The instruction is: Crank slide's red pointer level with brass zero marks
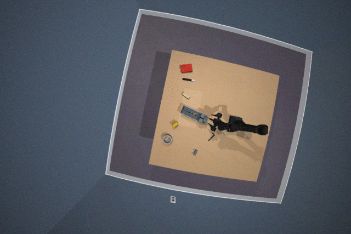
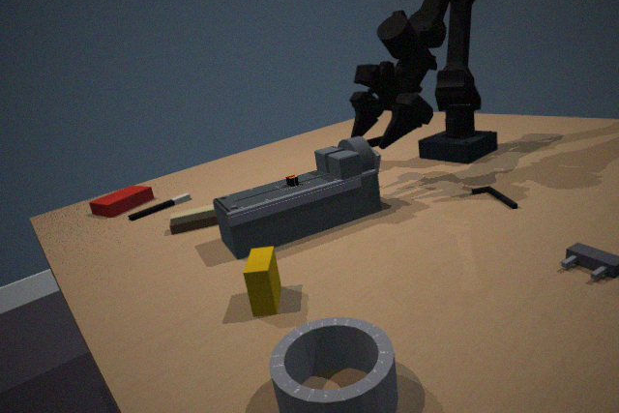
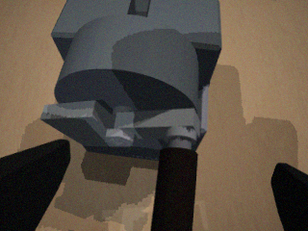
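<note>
Now: the black crank handle 20 mm behind my gripper tip. From my gripper tip the other things lie so: black hex key (170 mm to the left, 130 mm behind, 100 mm below); red pointer (170 mm ahead, 20 mm below, 10 mm to the left); tan block (300 mm ahead, 140 mm to the right, 80 mm below).
</note>
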